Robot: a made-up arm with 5 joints.
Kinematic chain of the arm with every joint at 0, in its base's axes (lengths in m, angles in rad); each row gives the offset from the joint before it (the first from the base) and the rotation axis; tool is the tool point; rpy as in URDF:
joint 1: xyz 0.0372 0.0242 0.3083 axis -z
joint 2: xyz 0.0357 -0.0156 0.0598 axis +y
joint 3: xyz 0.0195 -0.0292 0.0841 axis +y
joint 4: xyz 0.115 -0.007 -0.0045 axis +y
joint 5: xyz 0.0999 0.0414 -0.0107 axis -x
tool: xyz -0.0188 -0.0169 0.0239 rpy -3.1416 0 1.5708
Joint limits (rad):
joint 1: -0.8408..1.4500
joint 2: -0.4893..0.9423
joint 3: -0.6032..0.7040
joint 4: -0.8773..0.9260
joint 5: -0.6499..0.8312
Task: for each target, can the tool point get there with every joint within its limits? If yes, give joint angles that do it. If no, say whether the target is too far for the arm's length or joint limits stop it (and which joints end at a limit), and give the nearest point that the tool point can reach.
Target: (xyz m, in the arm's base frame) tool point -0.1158 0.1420 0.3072
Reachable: no: joint limits stop it (at a limit: joint 1, joint 2, joint 3, joint 4, joint 5) | nearest point 0.0031 -0.0129 0.2453 | short by 0.205 m
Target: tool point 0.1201 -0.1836 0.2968
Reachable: yes | joints 1.1528 0.3832 0.3580 0.3070 0.6757
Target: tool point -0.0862 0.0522 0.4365
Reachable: no: joint limits stop it (at a limit: joint 1, joint 2, joint 3, joint 4) | nearest point 0.0137 -0.0052 0.6210 | short by 0.218 m
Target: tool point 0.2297 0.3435 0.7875
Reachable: no: too far | nearest point 0.1754 0.1725 0.5799 | short by 0.274 m
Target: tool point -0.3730 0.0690 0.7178
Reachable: no: too far | nearest point 0.0040 -0.0207 0.6270 | short by 0.398 m
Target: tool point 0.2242 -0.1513 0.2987
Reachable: yes | joints 0.6766 0.7558 0.1307 -0.3695 0.2910
